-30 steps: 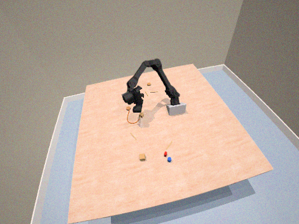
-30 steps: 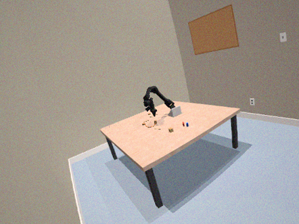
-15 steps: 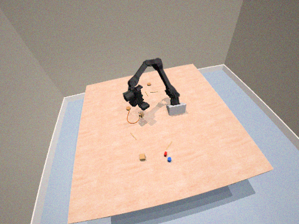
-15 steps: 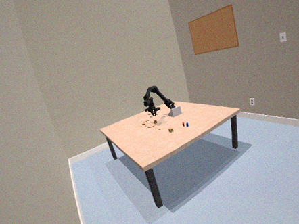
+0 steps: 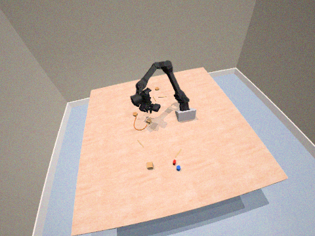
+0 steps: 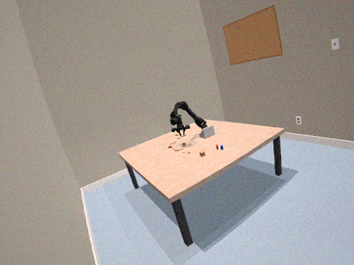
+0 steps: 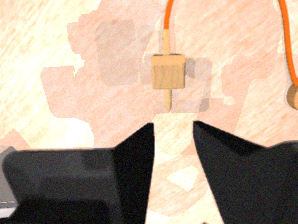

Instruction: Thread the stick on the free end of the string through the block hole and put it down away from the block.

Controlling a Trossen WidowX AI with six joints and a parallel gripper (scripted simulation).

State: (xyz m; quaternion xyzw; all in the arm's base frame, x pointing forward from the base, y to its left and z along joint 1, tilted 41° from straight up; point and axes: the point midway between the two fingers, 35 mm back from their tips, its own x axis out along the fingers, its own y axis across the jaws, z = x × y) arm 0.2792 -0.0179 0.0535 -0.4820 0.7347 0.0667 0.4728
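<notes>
Right now the thin wooden stick is 80 mm below my gripper tip, 30 mm to the left of it and 30 mm ahead of it. From my gripper tip the other things lie so: red object (410 mm to the left, 70 mm below, 70 mm behind); then blue object (450 mm to the left, 80 mm behind, 70 mm below).
</notes>
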